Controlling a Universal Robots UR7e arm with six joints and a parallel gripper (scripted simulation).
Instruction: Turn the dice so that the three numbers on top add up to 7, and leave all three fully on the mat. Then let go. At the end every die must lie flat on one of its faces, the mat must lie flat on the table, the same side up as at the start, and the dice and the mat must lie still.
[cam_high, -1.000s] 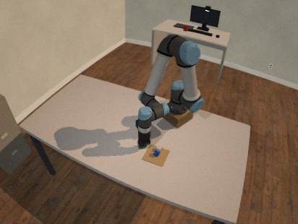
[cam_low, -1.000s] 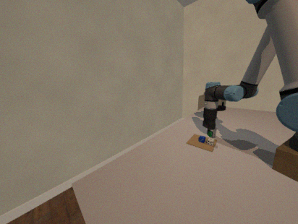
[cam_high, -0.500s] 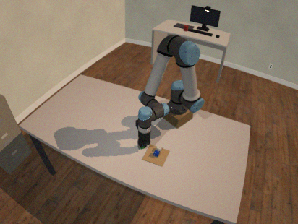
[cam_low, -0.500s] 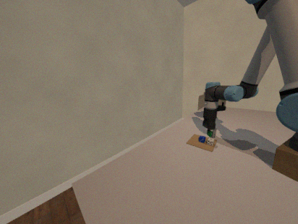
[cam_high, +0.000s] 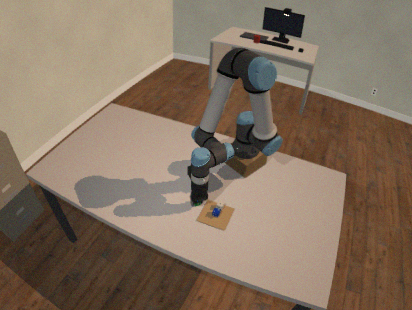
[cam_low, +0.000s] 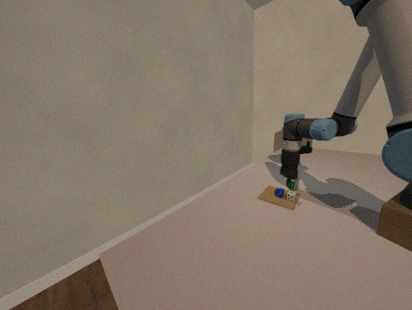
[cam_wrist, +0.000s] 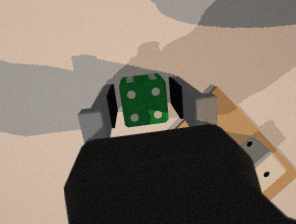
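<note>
Right now the green die is right at my hand. The rest, counted from my hand: white die: 10 mm behind, 110 mm to the left; blue die: 30 mm ahead, 110 mm to the left; tan mat: 30 mm ahead, 110 mm to the left, 20 mm below.
</note>
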